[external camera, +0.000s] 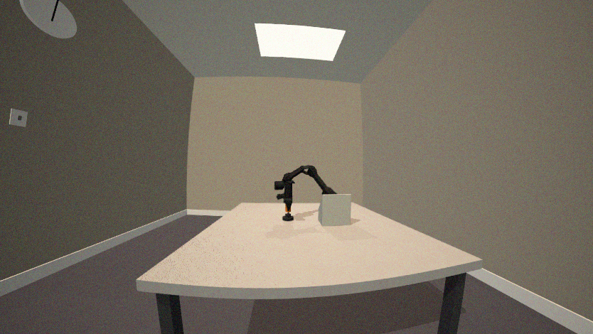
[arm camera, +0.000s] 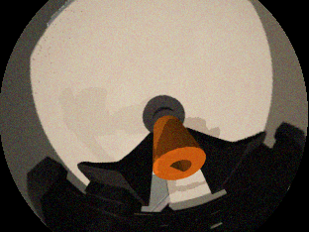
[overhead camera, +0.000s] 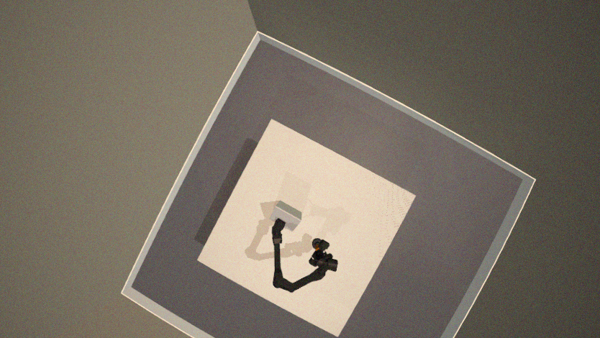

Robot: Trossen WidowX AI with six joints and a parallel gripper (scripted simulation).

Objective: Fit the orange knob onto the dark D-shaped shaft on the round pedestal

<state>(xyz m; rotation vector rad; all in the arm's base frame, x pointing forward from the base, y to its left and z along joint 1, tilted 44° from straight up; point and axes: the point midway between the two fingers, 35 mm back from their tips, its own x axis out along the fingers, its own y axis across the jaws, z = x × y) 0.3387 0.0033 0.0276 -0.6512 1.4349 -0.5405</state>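
My gripper tip is 2 cm below the orange knob. Round my gripper tip: dark round pedestal 4 cm below.
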